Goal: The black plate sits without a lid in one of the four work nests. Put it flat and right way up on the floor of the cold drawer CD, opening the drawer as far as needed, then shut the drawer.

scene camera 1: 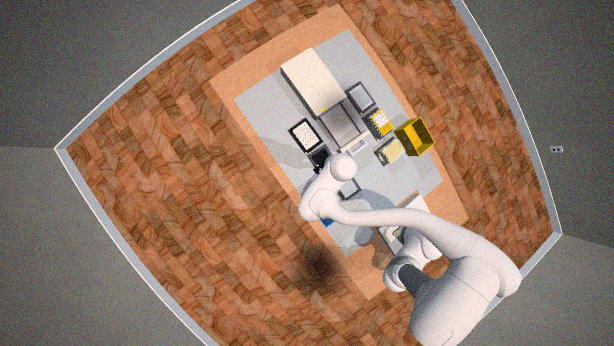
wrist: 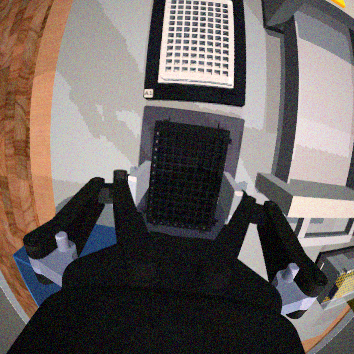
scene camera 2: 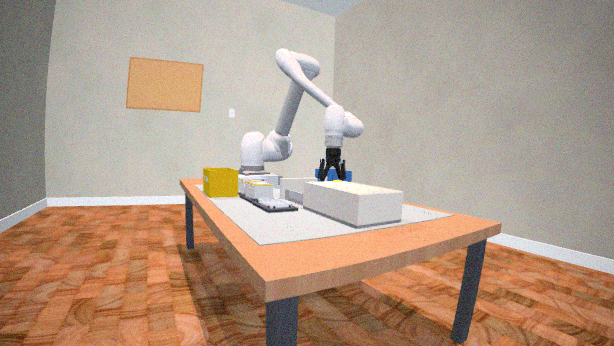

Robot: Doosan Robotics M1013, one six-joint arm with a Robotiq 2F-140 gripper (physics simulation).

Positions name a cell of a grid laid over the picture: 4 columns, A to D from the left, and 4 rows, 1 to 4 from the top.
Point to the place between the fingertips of the gripper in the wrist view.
At C3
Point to a cream cabinet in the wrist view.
At D3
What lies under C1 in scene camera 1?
A cream cabinet.
